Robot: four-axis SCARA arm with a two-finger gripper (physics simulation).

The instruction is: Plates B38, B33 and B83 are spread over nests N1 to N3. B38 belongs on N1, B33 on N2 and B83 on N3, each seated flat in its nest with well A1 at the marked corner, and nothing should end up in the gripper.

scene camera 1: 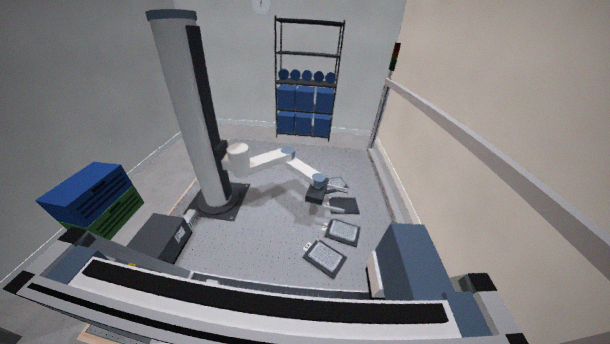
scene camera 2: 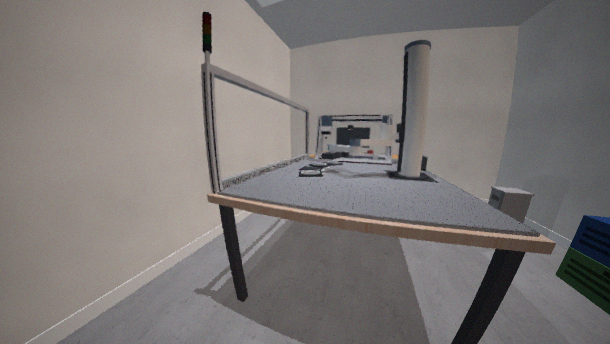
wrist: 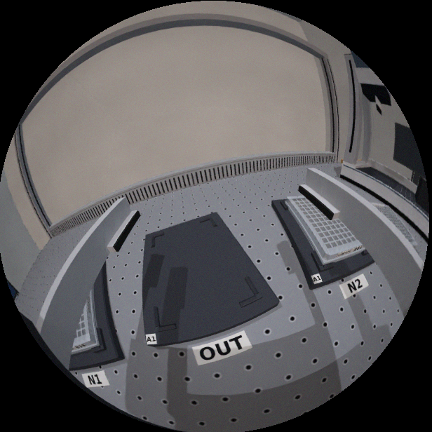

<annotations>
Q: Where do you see a nest N2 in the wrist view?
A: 345, 267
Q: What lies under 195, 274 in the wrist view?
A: A dark out nest.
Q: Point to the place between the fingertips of the gripper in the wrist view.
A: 216, 188
</annotations>
